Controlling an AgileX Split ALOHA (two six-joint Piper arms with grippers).
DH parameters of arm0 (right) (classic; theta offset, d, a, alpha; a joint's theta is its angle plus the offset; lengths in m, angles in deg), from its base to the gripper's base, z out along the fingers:
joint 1: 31.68 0.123 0 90
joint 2: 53.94 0 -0.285 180
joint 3: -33.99 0 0.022 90
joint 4: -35.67 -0.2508 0 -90
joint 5: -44.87 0 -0.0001 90
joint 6: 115.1 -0.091 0 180
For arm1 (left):
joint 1: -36 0.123 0 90
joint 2: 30.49 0 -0.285 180
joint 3: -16.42 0 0.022 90
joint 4: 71.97 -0.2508 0 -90
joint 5: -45.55 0 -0.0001 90
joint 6: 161.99 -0.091 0 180
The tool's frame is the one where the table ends.
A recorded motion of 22 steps. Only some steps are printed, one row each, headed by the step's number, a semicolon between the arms.
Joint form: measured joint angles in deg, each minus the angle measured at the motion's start. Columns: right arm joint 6, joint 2, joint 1, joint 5, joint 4, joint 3; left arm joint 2, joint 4, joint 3, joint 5, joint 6, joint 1.
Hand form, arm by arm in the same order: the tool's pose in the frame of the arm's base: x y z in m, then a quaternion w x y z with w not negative. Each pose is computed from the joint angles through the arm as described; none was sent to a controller.
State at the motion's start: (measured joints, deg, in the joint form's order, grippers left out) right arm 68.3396 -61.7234 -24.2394 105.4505 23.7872 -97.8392; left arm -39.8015 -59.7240 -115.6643 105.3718 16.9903 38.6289
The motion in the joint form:
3: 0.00 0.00 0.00 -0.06 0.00 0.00; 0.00 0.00 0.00 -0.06 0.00 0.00
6: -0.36 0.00 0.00 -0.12 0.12 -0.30; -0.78 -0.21 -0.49 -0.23 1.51 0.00
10: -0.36 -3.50 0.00 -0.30 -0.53 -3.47; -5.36 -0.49 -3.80 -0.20 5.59 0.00
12: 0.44 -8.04 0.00 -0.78 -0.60 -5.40; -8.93 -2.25 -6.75 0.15 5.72 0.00
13: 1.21 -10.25 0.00 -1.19 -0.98 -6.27; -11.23 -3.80 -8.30 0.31 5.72 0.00
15: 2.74 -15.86 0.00 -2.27 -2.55 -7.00; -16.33 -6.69 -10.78 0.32 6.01 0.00
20: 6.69 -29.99 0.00 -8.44 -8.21 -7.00; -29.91 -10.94 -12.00 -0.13 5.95 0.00
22: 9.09 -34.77 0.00 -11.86 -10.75 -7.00; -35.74 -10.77 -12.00 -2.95 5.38 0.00
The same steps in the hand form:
3: -0.0085 0.0154 0.2810 0.51964 -0.08428 0.84147 0.12164; -0.0014 -0.0168 0.2835 0.52273 -0.00955 0.84768 -0.09004
6: -0.0090 0.0151 0.2825 0.52201 -0.08166 0.84016 0.12233; -0.0001 -0.0164 0.2861 0.52068 -0.02119 0.84817 -0.09512
10: -0.0056 0.0164 0.2985 0.52037 -0.08144 0.84037 0.12793; 0.0073 -0.0157 0.3020 0.50748 -0.05290 0.85284 -0.11102
12: 0.0052 0.0178 0.3084 0.50542 -0.08535 0.84957 0.12448; 0.0133 -0.0131 0.3151 0.50111 -0.05454 0.85829 -0.09619
13: 0.0110 0.0190 0.3130 0.49904 -0.08979 0.85292 0.12420; 0.0183 -0.0108 0.3216 0.49505 -0.05530 0.86316 -0.08260
15: 0.0289 0.0232 0.3163 0.47102 -0.09637 0.86706 0.13061; 0.0325 -0.0062 0.3314 0.47612 -0.05941 0.87543 -0.05828
20: 0.0804 0.0354 0.3117 0.41154 -0.09693 0.89197 0.16008; 0.0804 0.0019 0.3246 0.38373 -0.06239 0.92114 -0.01900
22: 0.0992 0.0395 0.3088 0.40327 -0.09747 0.89397 0.16941; 0.1039 0.0028 0.3183 0.35942 -0.05955 0.93110 -0.01803

